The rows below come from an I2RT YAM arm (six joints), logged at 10 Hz.
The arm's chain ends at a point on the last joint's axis. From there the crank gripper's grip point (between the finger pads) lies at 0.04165 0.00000 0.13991 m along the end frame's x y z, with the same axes.
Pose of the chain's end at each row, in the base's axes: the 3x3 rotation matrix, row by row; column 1 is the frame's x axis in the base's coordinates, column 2 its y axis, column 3 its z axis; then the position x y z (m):
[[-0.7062 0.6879 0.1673], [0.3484 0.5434 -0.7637], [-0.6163 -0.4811 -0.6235]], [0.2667 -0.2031 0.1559]
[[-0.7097 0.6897 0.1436], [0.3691 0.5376 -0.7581], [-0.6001 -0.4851 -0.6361]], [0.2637 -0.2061 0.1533]
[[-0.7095 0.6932 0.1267], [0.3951 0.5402 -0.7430], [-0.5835 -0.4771 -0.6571]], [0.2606 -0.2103 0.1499]
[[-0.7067 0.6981 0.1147], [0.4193 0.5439 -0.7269], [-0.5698 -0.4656 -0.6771]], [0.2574 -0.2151 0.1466]
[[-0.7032 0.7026 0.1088], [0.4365 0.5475 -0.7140], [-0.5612 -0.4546 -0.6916]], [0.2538 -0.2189 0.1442]
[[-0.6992 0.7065 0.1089], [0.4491 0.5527 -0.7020], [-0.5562 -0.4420 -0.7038]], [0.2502 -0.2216 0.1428]
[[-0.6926 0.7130 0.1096], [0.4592 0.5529 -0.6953], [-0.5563 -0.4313 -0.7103]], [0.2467 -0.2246 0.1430]
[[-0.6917 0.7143 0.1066], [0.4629 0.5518 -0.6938], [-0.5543 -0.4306 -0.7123]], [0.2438 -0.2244 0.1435]
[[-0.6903 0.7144 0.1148], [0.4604 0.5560 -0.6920], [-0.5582 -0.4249 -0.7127]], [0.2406 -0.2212 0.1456]
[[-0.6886 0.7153 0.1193], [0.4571 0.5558 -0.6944], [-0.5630 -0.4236 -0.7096]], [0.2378 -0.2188 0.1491]
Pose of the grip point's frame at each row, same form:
[[-0.7062 0.6879 0.1673], [0.3484 0.5434 -0.7637], [-0.6163 -0.4811 -0.6235]], [0.2607 -0.2954 0.0430]
[[-0.7097 0.6897 0.1436], [0.3691 0.5376 -0.7581], [-0.6001 -0.4851 -0.6361]], [0.2542 -0.2968 0.0393]
[[-0.7095 0.6932 0.1267], [0.3951 0.5402 -0.7430], [-0.5835 -0.4771 -0.6571]], [0.2488 -0.2978 0.0337]
[[-0.7067 0.6981 0.1147], [0.4193 0.5439 -0.7269], [-0.5698 -0.4656 -0.6771]], [0.2440 -0.2993 0.0281]
[[-0.7032 0.7026 0.1088], [0.4365 0.5475 -0.7140], [-0.5612 -0.4546 -0.6916]], [0.2397 -0.3006 0.0241]
[[-0.6992 0.7065 0.1089], [0.4491 0.5527 -0.7020], [-0.5562 -0.4420 -0.7038]], [0.2363 -0.3011 0.0212]
[[-0.6926 0.7130 0.1096], [0.4592 0.5529 -0.6953], [-0.5563 -0.4313 -0.7103]], [0.2332 -0.3028 0.0205]
[[-0.6917 0.7143 0.1066], [0.4629 0.5518 -0.6938], [-0.5543 -0.4306 -0.7123]], [0.2299 -0.3022 0.0208]
[[-0.6903 0.7144 0.1148], [0.4604 0.5560 -0.6920], [-0.5582 -0.4249 -0.7127]], [0.2279 -0.2988 0.0226]
[[-0.6886 0.7153 0.1193], [0.4571 0.5558 -0.6944], [-0.5630 -0.4236 -0.7096]], [0.2258 -0.2969 0.0264]

